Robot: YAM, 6 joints.
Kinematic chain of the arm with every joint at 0, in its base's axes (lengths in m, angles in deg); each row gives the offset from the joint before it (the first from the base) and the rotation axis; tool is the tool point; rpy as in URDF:
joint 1: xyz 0 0 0.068 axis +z
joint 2: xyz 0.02 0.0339 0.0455 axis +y
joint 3: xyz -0.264 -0.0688 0 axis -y
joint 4: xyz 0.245 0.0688 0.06 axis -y
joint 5: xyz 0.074 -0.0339 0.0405 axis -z
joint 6: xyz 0.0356 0 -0.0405 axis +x
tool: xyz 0 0 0 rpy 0 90 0
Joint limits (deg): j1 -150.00..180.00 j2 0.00..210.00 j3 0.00..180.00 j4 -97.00..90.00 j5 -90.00..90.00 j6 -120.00..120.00
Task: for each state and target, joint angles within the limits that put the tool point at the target. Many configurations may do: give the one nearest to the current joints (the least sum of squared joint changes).
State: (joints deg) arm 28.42 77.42 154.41 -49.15 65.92 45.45
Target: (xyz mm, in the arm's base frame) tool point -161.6 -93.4 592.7
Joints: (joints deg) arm 19.82 50.00 151.22 -67.55 68.29 45.45
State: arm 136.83 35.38 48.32 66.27 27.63 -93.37
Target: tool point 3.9 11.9 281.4
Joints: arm 136.50 0.00 0.06 87.59 18.53 -93.37
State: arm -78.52 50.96 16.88 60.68 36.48 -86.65
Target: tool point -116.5 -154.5 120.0
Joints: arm -120.30 77.79 6.06 49.92 39.48 -86.65
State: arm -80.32 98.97 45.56 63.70 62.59 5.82
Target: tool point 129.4 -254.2 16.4
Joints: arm -56.85 126.67 30.94 55.84 59.40 5.82
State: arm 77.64 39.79 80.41 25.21 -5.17 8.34
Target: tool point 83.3 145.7 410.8
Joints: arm 59.93 42.68 47.51 15.42 -1.48 8.34
